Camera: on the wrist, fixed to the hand. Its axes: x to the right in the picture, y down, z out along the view.
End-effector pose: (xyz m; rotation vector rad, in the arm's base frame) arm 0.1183 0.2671 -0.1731 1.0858 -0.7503 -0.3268
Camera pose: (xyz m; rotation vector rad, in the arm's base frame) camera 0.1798 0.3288 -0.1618 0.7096 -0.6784 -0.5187
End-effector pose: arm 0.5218 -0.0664 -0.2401 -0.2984 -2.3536 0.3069
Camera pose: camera 0.5737 -0.0228 -0.1843 -0.4415 -2.4626 -0.1873
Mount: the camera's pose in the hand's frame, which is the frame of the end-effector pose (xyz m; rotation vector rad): 0.0123 0.0308 -0.0813 -0.4057 -0.0571 -0.0368
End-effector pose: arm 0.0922 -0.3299 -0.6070 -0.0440 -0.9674 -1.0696
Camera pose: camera 0.1694 -0.3604 -0.6355 -0.3923 -0.7913 -1.2909
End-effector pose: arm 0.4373 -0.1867 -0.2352 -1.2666 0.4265 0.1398
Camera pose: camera 0.4193 -0.2557 -0.2864 -1.6638 0.3343 0.2393
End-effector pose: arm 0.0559 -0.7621 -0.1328 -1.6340 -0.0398 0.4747
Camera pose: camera 0.0859 -0.8392 -0.1623 -2.0121 -0.2206 0.5076
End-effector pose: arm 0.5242 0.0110 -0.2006 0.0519 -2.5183 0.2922
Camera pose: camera 0.5566 0.0593 -0.1348 -0.0553 -2.5807 -0.2404
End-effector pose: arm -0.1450 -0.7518 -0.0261 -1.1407 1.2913 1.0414
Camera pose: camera -0.1881 -0.8277 -0.0358 -1.4188 1.0349 1.3371
